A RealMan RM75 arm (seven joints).
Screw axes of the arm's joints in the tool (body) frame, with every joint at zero. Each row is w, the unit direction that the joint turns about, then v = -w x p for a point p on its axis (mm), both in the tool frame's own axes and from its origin. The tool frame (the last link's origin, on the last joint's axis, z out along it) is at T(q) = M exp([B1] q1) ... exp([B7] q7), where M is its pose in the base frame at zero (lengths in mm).
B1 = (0, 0, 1, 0, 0, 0)
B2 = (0, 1, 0, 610, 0, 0)
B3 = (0, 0, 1, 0, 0, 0)
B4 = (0, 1, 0, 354, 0, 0)
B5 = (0, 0, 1, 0, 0, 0)
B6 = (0, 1, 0, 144, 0, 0)
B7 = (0, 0, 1, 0, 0, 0)
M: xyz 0 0 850.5 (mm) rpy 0 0 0 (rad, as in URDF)
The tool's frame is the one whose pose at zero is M.
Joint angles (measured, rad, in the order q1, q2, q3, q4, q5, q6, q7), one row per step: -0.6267, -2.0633, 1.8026, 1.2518, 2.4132, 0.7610, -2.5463; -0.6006, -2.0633, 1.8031, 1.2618, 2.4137, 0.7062, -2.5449; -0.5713, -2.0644, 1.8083, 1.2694, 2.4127, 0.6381, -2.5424; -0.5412, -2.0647, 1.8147, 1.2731, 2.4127, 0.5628, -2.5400; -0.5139, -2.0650, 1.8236, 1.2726, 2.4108, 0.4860, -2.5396; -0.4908, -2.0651, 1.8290, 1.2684, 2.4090, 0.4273, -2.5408; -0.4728, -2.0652, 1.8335, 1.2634, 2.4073, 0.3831, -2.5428; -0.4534, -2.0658, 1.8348, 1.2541, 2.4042, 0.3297, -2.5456; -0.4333, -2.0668, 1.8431, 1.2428, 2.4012, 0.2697, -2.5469; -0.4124, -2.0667, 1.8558, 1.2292, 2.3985, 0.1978, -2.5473; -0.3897, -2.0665, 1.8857, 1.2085, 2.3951, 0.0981, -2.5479; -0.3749, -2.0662, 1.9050, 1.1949, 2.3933, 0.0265, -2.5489; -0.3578, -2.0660, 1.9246, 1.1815, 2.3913, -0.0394, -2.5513; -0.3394, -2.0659, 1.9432, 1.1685, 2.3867, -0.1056, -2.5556; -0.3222, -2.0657, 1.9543, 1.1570, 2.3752, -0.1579, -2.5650; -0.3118, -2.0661, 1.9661, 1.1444, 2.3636, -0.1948, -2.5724
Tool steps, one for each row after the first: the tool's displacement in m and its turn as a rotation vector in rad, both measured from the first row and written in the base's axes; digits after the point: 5 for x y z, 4 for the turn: -0.00210, 0.00210, 0.00414, 0.0445, -0.0309, -0.0050; -0.00456, 0.00378, 0.00788, 0.0948, -0.0658, -0.0122; -0.00827, 0.00567, 0.01225, 0.1506, -0.0991, -0.0188; -0.01199, 0.00715, 0.01615, 0.2047, -0.1318, -0.0241; -0.01717, 0.00799, 0.01941, 0.2470, -0.1554, -0.0208; -0.02194, 0.00828, 0.02170, 0.2783, -0.1723, -0.0155; -0.02810, 0.00931, 0.02520, 0.3187, -0.1934, -0.0062; -0.03419, 0.00919, 0.02738, 0.3585, -0.2123, -0.0016; -0.04050, 0.00878, 0.02992, 0.4047, -0.2310, -0.0024; -0.04639, 0.00646, 0.03037, 0.4576, -0.2524, -0.0145; -0.04989, 0.00488, 0.03174, 0.4978, -0.2686, -0.0252; -0.05458, 0.00220, 0.03256, 0.5334, -0.2828, -0.0309; -0.05972, -0.00092, 0.03390, 0.5702, -0.3001, -0.0326; -0.06579, -0.00352, 0.03604, 0.6026, -0.3222, -0.0196; -0.07048, -0.00589, 0.03592, 0.6210, -0.3375, -0.0074
